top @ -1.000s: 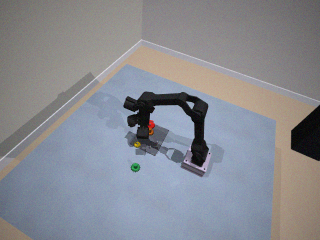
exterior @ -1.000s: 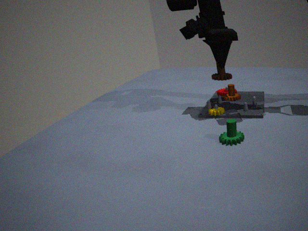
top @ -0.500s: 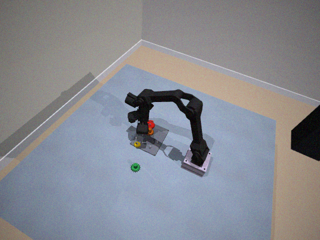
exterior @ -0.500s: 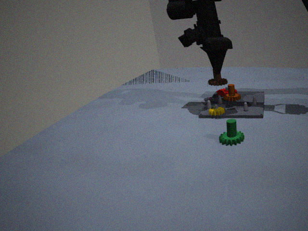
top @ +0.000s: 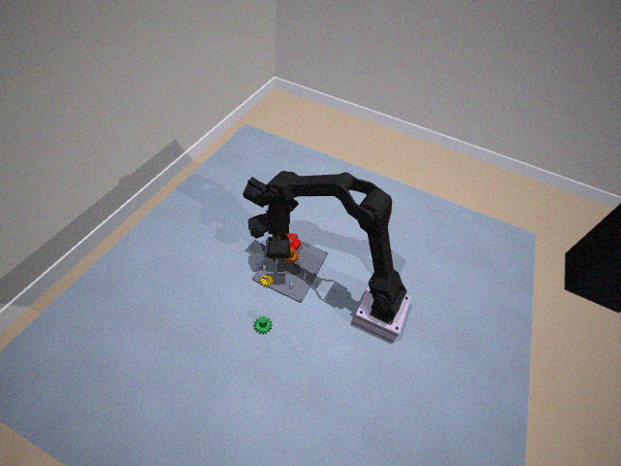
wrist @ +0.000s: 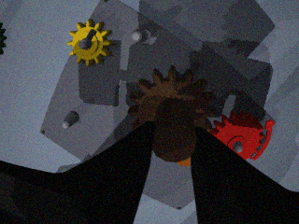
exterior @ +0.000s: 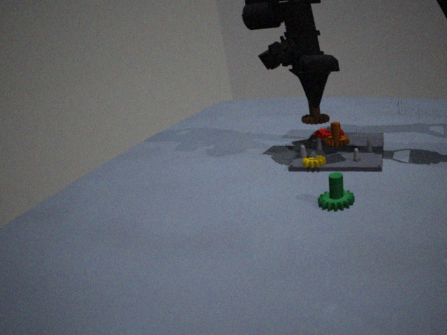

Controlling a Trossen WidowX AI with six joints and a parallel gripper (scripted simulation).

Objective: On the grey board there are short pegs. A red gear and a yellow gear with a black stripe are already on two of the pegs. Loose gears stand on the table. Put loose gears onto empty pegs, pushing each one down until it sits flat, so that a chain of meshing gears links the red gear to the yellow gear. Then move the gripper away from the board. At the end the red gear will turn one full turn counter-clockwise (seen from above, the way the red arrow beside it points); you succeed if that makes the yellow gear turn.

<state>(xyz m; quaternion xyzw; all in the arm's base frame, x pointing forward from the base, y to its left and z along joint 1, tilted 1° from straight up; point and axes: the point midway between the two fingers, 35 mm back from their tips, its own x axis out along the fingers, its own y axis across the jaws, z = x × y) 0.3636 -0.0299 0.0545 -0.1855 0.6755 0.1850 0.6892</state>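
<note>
Now: gripper tip 30 mm past the orange gear, 40 mm to the left of it and 60 mm above it. Also, from my gripper tip: yellow gear (10 mm behind, 80 mm to the left, 70 mm below); then red gear (90 mm to the right, 70 mm below); then green gear (80 mm behind, 210 mm to the left, 70 mm below).
</note>
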